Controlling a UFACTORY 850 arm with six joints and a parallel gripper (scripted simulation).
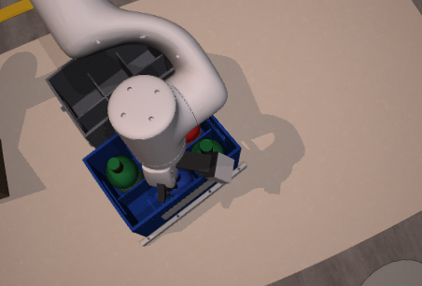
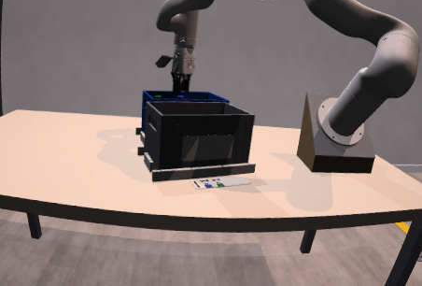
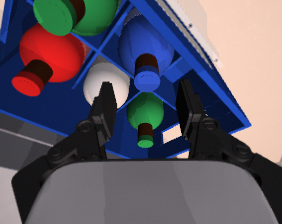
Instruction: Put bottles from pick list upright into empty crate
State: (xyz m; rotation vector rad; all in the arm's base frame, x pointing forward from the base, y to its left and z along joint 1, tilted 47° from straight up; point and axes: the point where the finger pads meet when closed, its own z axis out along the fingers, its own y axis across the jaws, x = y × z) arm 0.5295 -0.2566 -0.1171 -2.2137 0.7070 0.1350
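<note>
Right now my hand is 11 cm above the blue-label bottle. The rest, counted from my hand: white bottle (2 cm behind, 9 cm to the left, 11 cm below); then blue crate (1 cm behind, 4 cm to the left, 11 cm below); then green-label bottle (8 cm ahead, 2 cm to the left, 11 cm below).
</note>
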